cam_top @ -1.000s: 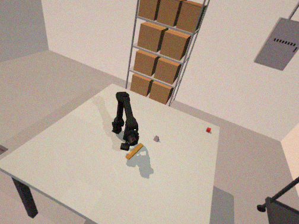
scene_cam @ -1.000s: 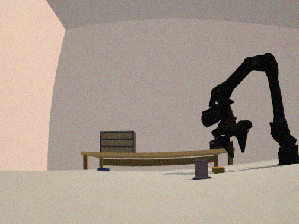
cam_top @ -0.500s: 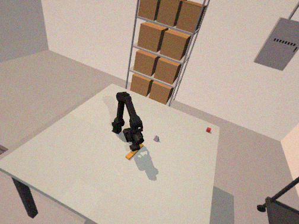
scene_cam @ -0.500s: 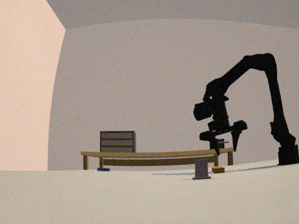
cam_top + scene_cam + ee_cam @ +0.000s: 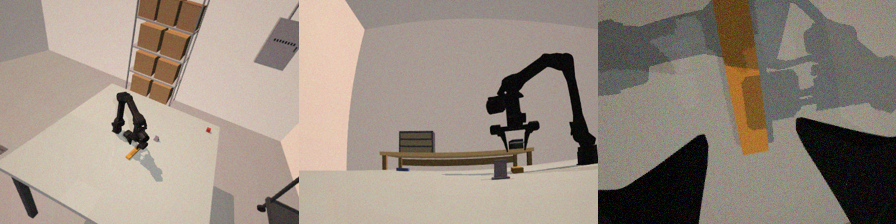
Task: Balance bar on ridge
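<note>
Right now my gripper tip is 70 mm above the orange bar, 30 mm to the right of it and 10 mm short of it. Round my gripper tip: red cube: 640 mm to the left, 520 mm ahead, 60 mm below.
</note>
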